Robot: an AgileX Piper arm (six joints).
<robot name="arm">
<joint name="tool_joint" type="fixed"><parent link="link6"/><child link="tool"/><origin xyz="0 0 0" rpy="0 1.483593 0"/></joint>
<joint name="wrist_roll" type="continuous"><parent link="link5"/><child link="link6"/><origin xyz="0.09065 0 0.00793"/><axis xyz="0.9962 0 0.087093"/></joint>
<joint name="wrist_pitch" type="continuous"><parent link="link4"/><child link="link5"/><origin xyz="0 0 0"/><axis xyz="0 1 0"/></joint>
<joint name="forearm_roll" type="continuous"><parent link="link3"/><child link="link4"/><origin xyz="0.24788 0 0.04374"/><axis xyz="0.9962 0 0.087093"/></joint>
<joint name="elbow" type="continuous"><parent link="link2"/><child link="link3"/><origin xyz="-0.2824 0 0.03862"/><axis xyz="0 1 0"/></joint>
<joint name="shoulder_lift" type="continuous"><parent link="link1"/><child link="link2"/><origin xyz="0 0 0"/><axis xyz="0 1 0"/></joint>
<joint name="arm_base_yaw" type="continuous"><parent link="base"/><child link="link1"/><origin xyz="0 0 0.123"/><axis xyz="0 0 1"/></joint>
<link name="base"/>
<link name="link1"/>
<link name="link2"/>
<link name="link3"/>
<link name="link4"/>
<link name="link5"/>
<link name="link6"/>
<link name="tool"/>
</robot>
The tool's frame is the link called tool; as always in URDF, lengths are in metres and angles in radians. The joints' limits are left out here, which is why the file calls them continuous.
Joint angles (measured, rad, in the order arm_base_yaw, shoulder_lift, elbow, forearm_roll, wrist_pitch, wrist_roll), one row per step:
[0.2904 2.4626 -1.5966 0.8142 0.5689 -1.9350]
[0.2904 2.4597 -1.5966 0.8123 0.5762 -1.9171]
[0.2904 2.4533 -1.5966 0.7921 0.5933 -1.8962]
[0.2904 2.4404 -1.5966 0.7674 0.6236 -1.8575]
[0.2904 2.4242 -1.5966 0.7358 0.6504 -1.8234]
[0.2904 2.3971 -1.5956 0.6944 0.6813 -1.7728]
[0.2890 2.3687 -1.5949 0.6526 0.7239 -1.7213]
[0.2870 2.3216 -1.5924 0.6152 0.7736 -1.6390]
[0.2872 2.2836 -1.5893 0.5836 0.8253 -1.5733]
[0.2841 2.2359 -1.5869 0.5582 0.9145 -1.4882]
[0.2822 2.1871 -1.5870 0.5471 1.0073 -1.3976]
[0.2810 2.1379 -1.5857 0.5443 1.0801 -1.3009]
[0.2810 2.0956 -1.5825 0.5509 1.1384 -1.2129]
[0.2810 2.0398 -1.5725 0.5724 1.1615 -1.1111]
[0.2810 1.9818 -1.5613 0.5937 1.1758 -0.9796]
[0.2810 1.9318 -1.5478 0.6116 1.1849 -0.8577]
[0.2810 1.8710 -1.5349 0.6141 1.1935 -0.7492]
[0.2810 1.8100 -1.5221 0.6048 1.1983 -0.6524]
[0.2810 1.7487 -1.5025 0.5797 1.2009 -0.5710]
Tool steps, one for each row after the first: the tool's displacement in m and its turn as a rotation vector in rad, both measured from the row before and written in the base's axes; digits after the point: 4 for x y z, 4 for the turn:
[-0.0004 0.0002 0.0013 0.0054 0.0112 -0.0102]
[-0.0012 -0.0001 0.0024 -0.0030 0.0135 0.0050]
[-0.0019 0.0001 0.0053 0.0016 0.0257 -0.0009]
[-0.0015 -0.0004 0.0066 -0.0056 0.0163 0.0054]
[-0.0016 -0.0008 0.0111 -0.0083 0.0160 -0.0014]
[-0.0025 -0.0015 0.0116 -0.0090 0.0248 0.0006]
[-0.0030 -0.0017 0.0197 -0.0001 0.0298 -0.0285]
[-0.0046 -0.0011 0.0153 -0.0041 0.0346 -0.0160]
[-0.0078 -0.0023 0.0197 0.0019 0.0681 -0.0249]
[-0.0087 -0.0015 0.0211 0.0072 0.0740 -0.0353]
[-0.0082 -0.0013 0.0209 0.0076 0.0623 -0.0525]
[-0.0080 -0.0005 0.0176 0.0101 0.0567 -0.0531]
[-0.0076 -0.0001 0.0216 0.0243 0.0312 -0.0858]
[-0.0082 -0.0005 0.0217 0.0254 0.0404 -0.1127]
[-0.0081 -0.0009 0.0173 0.0229 0.0430 -0.1033]
[-0.0100 -0.0025 0.0204 0.0149 0.0221 -0.0861]
[-0.0106 -0.0036 0.0192 0.0072 0.0097 -0.0751]
[-0.0118 -0.0052 0.0160 -0.0072 0.0009 -0.0613]

